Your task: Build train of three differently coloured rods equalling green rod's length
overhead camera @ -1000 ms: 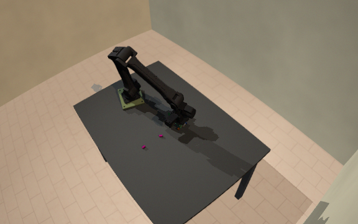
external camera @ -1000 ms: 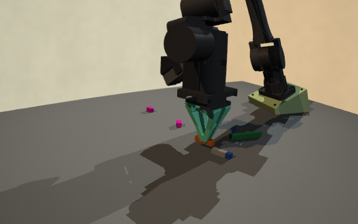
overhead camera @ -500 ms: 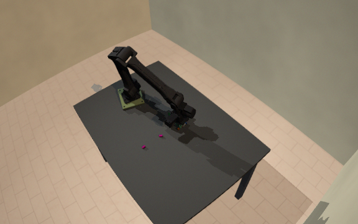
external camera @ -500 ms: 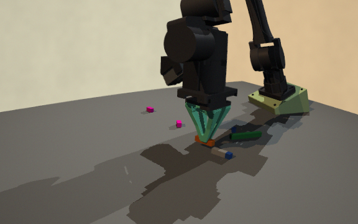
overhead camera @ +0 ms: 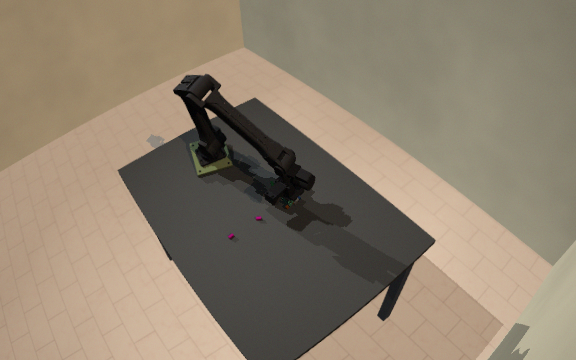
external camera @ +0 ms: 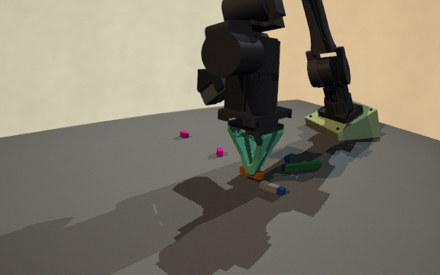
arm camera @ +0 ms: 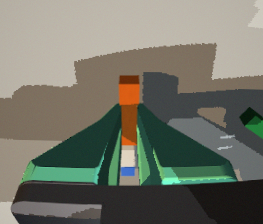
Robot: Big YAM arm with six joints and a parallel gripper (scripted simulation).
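My hand is 10 mm above the orange rod. From my hand the other things lie so: grey rod: 30 mm to the left, 20 mm below, 10 mm behind; magenta rod: 130 mm to the right, 20 mm below, 10 mm behind; green rod: 110 mm behind, 20 mm below, 10 mm to the right.
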